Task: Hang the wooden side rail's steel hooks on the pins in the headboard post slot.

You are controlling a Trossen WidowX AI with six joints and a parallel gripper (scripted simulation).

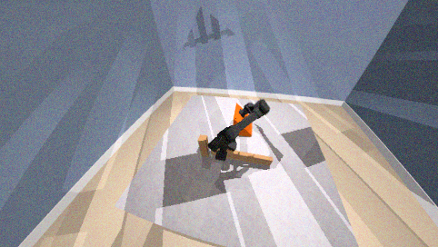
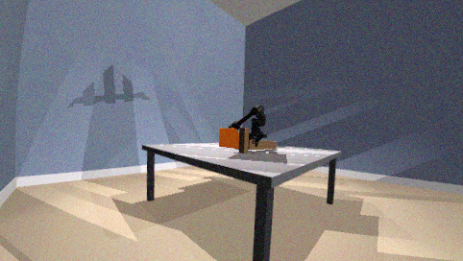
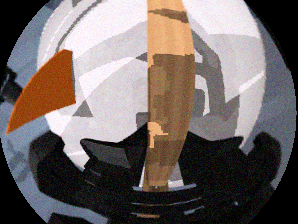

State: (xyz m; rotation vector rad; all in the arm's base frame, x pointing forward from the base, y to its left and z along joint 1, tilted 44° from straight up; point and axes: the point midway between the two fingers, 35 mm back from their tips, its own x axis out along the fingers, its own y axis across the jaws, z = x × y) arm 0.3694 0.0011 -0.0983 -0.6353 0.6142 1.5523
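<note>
Now: gripper tip 1 cm short of the wooden headboard post, 13 cm to the left of it and 4 cm below it.
</note>
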